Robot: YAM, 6 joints.
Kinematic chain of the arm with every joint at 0, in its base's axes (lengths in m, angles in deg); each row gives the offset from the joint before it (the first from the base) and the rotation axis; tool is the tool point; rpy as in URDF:
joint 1: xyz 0 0 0.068 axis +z
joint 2: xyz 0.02 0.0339 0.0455 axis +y
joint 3: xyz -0.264 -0.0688 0 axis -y
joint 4: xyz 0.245 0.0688 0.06 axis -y
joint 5: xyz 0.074 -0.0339 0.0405 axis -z
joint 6: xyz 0.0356 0 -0.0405 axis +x
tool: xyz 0 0 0 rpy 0 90 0
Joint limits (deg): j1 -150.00..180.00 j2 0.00..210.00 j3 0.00..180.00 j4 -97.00..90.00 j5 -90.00..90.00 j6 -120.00..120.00
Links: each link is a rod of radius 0.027 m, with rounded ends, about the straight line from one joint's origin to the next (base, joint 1, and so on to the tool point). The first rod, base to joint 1, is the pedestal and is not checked.
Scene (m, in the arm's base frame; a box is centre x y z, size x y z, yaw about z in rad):
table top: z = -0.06
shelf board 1: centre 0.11 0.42 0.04 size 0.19 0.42 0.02 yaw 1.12
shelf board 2: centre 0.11 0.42 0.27 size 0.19 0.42 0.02 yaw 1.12
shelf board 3: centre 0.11 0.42 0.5 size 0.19 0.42 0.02 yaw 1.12
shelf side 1: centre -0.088 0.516 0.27 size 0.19 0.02 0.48 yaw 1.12
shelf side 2: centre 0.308 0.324 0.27 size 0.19 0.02 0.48 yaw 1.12
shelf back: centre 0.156 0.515 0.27 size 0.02 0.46 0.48 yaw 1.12
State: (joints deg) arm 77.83 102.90 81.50 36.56 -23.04 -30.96
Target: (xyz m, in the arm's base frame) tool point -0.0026 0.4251 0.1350
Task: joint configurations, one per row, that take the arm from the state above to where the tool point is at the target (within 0.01 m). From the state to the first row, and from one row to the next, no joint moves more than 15 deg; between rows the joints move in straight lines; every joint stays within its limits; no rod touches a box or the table.
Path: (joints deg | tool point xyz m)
1: 80.45 91.16 70.80 35.45 -24.59 -30.96 | 0.0482 0.3758 0.3761
2: 83.06 79.41 60.11 34.35 -26.13 -30.96 | 0.0237 0.3244 0.3762
3: 85.68 67.67 49.41 33.24 -27.68 -30.96 | 0.0041 0.2736 0.3652
4: 92.81 80.61 41.43 29.46 -28.03 -30.96 | -0.0318 0.3075 0.2479
5: 99.94 93.55 33.45 25.67 -28.37 -30.96 | -0.0680 0.2900 0.1350
6: 94.16 105.37 47.46 28.32 -26.26 -30.96 | -0.0420 0.3610 0.1401
7: 88.39 117.19 61.46 30.97 -24.15 -30.96 | -0.0026 0.4251 0.1350

